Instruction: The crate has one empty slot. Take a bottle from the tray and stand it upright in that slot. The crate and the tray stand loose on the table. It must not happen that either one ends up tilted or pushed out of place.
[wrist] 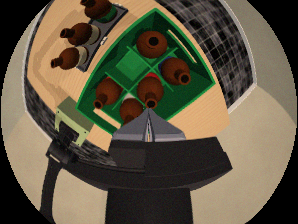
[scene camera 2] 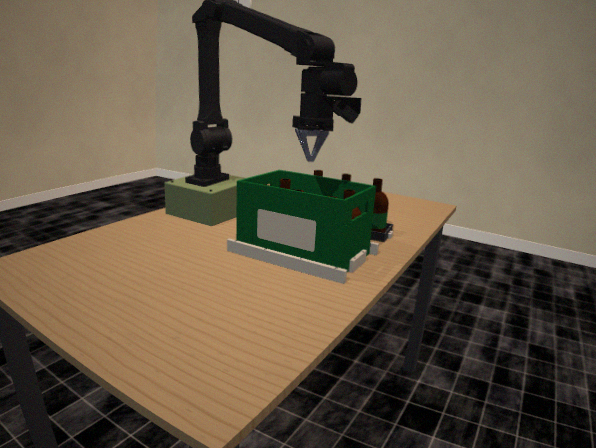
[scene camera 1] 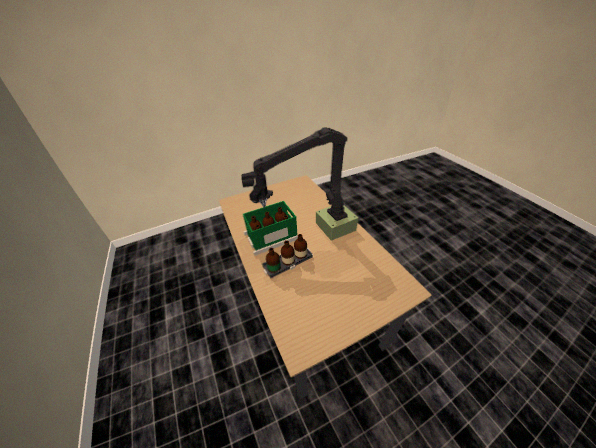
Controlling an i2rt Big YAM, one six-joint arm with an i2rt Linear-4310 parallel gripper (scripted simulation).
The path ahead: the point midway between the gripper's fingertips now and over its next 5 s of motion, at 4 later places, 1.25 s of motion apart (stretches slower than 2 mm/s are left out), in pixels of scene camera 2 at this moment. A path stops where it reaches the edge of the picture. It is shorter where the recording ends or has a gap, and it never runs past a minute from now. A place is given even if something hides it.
My gripper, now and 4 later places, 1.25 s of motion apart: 310,161; 348,151; 349,160; 347,166; 346,175
